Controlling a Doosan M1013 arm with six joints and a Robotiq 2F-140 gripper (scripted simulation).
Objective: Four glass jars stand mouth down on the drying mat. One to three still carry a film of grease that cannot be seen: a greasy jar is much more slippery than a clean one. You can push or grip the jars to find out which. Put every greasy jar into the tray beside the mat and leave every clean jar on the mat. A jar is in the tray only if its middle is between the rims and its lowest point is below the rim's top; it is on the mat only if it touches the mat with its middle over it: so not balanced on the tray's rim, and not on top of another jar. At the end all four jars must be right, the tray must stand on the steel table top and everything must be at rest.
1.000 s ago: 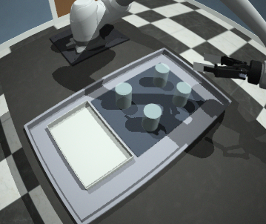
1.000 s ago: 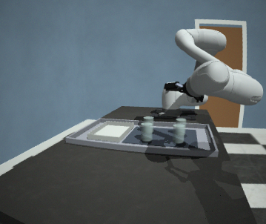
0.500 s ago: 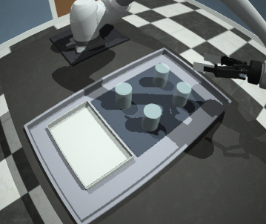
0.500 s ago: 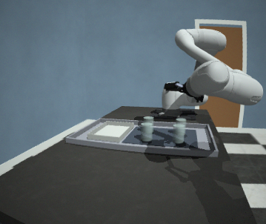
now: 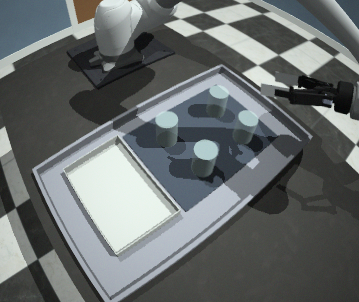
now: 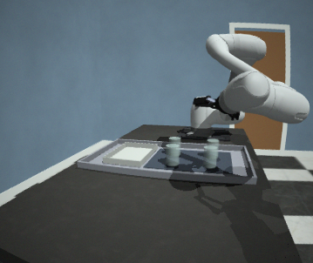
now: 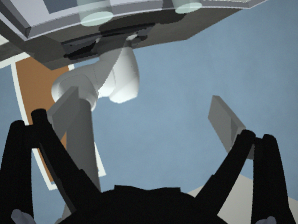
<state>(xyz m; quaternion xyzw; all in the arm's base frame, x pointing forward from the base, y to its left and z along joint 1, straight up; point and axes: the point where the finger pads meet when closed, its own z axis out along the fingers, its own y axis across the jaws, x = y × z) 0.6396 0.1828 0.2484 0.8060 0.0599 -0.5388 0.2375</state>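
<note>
My hand is 70 mm past the steel table top, 210 mm to the left of it and 260 mm above it. Round my hand: tray: 50 mm behind, 430 mm to the right, 250 mm below; drying mat: 90 mm behind, 110 mm to the right, 260 mm below.
</note>
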